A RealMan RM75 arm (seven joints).
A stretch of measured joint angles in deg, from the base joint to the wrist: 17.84 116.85 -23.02 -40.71 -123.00 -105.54 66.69; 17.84 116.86 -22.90 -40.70 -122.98 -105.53 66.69; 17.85 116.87 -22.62 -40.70 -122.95 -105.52 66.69; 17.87 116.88 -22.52 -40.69 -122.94 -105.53 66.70; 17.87 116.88 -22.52 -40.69 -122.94 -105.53 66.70; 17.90 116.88 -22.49 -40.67 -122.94 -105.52 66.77; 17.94 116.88 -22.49 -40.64 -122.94 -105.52 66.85; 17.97 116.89 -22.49 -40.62 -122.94 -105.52 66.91; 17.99 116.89 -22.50 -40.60 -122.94 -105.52 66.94; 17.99 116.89 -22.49 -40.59 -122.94 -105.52 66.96; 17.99 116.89 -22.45 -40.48 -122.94 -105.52 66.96; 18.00 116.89 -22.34 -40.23 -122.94 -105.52 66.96; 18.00 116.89 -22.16 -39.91 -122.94 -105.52 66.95; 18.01 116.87 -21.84 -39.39 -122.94 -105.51 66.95; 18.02 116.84 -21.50 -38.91 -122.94 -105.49 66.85; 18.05 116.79 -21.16 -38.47 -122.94 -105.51 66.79; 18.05 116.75 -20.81 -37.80 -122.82 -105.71 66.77; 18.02 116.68 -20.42 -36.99 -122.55 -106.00 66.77; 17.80 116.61 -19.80 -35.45 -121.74 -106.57 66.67
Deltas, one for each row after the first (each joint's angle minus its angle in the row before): 0.00 0.01 0.12 0.01 0.02 0.01 0.00; 0.01 0.01 0.28 0.00 0.03 0.01 0.00; 0.02 0.01 0.10 0.01 0.01 -0.01 0.01; 0.00 0.00 0.00 0.00 0.00 0.00 0.00; 0.03 0.00 0.03 0.02 0.00 0.01 0.07; 0.04 0.00 0.00 0.03 0.00 0.00 0.08; 0.03 0.01 0.00 0.02 0.00 0.00 0.06; 0.02 0.00 -0.01 0.02 0.00 0.00 0.03; 0.00 0.00 0.01 0.01 0.00 0.00 0.02; 0.00 0.00 0.04 0.11 0.00 0.00 0.00; 0.01 0.00 0.11 0.25 0.00 0.00 0.00; 0.00 0.00 0.18 0.32 0.00 0.00 -0.01; 0.01 -0.02 0.32 0.52 0.00 0.01 0.00; 0.01 -0.03 0.34 0.48 0.00 0.02 -0.10; 0.03 -0.05 0.34 0.44 0.00 -0.02 -0.06; 0.00 -0.04 0.35 0.67 0.12 -0.20 -0.02; -0.03 -0.07 0.39 0.81 0.27 -0.29 0.00; -0.22 -0.07 0.62 1.54 0.81 -0.57 -0.10
